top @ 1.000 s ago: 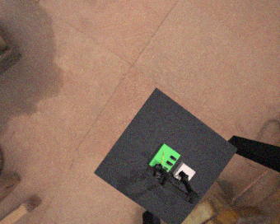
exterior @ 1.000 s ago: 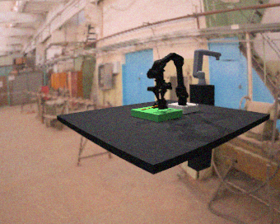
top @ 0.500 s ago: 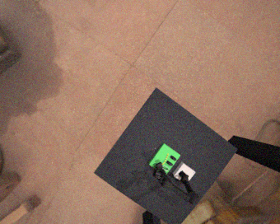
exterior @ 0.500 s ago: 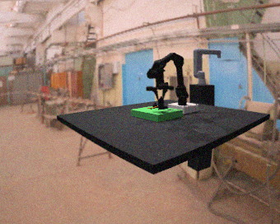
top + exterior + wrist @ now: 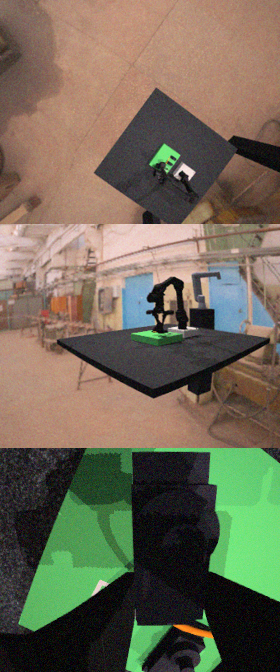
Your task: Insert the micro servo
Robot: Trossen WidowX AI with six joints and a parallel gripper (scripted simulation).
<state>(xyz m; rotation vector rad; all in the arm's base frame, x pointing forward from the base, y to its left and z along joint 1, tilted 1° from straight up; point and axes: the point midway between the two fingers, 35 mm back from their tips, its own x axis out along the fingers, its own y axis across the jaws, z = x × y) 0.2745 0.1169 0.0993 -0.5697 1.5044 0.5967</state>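
My gripper tip is 100 mm above the green deck, 70 mm to the left of it and 30 mm short of it.
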